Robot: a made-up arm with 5 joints. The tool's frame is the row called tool.
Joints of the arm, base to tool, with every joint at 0 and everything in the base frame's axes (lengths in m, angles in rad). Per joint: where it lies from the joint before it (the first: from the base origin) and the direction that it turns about. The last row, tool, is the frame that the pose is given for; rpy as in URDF.
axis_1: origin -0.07 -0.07 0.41 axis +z
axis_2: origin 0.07 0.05 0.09 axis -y
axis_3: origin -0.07 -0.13 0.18 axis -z
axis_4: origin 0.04 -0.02 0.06 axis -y
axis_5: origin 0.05 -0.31 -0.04 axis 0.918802 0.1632 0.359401
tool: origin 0.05 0.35 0 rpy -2.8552 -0.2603 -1.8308
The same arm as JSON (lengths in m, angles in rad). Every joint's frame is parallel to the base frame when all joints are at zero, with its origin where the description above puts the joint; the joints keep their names.
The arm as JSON. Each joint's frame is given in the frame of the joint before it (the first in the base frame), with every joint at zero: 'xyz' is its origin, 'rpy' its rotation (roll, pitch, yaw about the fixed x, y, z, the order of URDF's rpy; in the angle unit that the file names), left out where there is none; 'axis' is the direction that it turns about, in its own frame. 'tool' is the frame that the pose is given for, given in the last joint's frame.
{
  "units": {
    "length": "m",
    "angle": "rad"
  },
  "joints": [
    {
      "name": "axis_1",
      "type": "revolute",
      "origin": {
        "xyz": [
          -0.07,
          -0.07,
          0.41
        ]
      },
      "axis": "+z"
    },
    {
      "name": "axis_2",
      "type": "revolute",
      "origin": {
        "xyz": [
          0.07,
          0.05,
          0.09
        ]
      },
      "axis": "-y"
    },
    {
      "name": "axis_3",
      "type": "revolute",
      "origin": {
        "xyz": [
          -0.07,
          -0.13,
          0.18
        ]
      },
      "axis": "-z"
    },
    {
      "name": "axis_4",
      "type": "revolute",
      "origin": {
        "xyz": [
          0.04,
          -0.02,
          0.06
        ]
      },
      "axis": "-y"
    },
    {
      "name": "axis_5",
      "type": "revolute",
      "origin": {
        "xyz": [
          0.05,
          -0.31,
          -0.04
        ]
      },
      "axis": [
        0.918802,
        0.1632,
        0.359401
      ]
    }
  ],
  "tool": {
    "origin": {
      "xyz": [
        0.05,
        0.35,
        0.0
      ],
      "rpy": [
        -2.8552,
        -0.2603,
        -1.8308
      ]
    }
  }
}

